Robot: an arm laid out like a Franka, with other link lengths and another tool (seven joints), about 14 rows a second.
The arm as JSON. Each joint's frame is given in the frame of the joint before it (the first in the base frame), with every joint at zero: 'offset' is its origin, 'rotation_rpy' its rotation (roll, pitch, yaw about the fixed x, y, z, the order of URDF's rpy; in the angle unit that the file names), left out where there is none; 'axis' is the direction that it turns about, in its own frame. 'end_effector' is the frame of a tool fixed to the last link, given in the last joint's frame.
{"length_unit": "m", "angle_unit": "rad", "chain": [
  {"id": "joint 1", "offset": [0.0, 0.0, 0.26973], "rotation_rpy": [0.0, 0.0, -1.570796], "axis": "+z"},
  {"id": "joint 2", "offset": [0.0, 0.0, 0.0], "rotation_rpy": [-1.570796, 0.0, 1.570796], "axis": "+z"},
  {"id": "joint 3", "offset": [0.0, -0.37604, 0.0], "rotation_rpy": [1.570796, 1.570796, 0.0], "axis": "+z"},
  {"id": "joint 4", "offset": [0.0, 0.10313, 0.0], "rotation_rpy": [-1.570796, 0.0, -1.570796], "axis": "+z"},
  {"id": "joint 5", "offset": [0.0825, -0.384, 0.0], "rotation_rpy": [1.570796, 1.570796, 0.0], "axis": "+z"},
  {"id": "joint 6", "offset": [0.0, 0.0, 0.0], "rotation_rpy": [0.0, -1.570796, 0.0], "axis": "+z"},
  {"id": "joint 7", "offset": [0.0, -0.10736, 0.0], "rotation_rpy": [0.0, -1.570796, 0.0], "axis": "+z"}
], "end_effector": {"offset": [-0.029, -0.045, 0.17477], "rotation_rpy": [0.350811, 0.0, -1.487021]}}
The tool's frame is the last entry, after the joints.
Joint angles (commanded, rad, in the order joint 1, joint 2, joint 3, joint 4, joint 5, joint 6, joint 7), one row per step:
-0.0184, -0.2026, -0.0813, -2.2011, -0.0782, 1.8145, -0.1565
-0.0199, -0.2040, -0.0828, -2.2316, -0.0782, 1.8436, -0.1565
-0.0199, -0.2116, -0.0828, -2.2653, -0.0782, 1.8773, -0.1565
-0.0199, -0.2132, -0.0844, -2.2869, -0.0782, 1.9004, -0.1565
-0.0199, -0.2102, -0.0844, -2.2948, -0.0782, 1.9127, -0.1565
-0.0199, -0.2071, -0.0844, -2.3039, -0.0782, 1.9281, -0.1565
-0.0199, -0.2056, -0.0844, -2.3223, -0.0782, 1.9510, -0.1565
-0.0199, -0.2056, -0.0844, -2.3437, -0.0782, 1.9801, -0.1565
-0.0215, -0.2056, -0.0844, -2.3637, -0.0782, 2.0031, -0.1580
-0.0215, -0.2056, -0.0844, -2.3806, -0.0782, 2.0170, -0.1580
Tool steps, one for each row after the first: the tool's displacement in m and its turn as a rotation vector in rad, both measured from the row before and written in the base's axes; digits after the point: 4 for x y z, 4 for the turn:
-0.0032, -0.0006, -0.0111, 0.0014, -0.0001, -0.0009
-0.0041, 0.0011, -0.0088, 0.0010, -0.0077, 0.0023
-0.0022, -0.0001, -0.0071, 0.0010, -0.0031, 0.0000
0.0002, 0.0002, -0.0040, 0.0001, -0.0014, 0.0008
0.0004, 0.0003, -0.0043, 0.0000, -0.0032, 0.0009
-0.0013, 0.0006, -0.0071, 0.0005, -0.0030, 0.0015
-0.0013, 0.0007, -0.0070, 0.0004, -0.0077, 0.0018
-0.0023, 0.0000, -0.0070, 0.0009, -0.0030, 0.0013
-0.0031, 0.0007, -0.0065, 0.0009, 0.0029, 0.0010

